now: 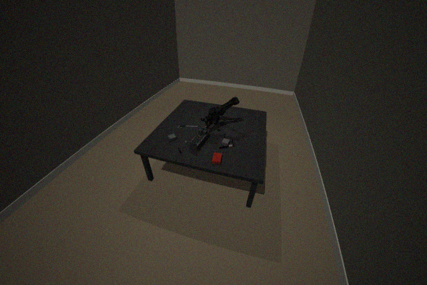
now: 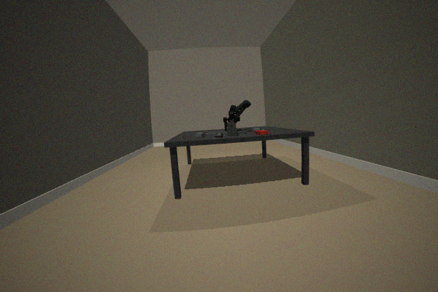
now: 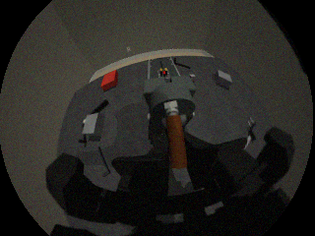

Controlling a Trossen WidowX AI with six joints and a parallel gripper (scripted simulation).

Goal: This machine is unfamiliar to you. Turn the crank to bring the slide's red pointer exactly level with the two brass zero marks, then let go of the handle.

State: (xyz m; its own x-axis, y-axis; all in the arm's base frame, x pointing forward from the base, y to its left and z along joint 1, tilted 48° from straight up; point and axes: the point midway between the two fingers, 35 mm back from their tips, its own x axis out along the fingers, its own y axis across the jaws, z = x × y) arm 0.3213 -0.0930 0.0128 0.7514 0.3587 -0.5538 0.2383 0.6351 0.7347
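The red pointer is 14 cm ahead of my gripper tip, 5 cm to the right of it and 1 cm below it. From my gripper tip the other things lie so: crank handle (2 cm behind, 3 cm above).
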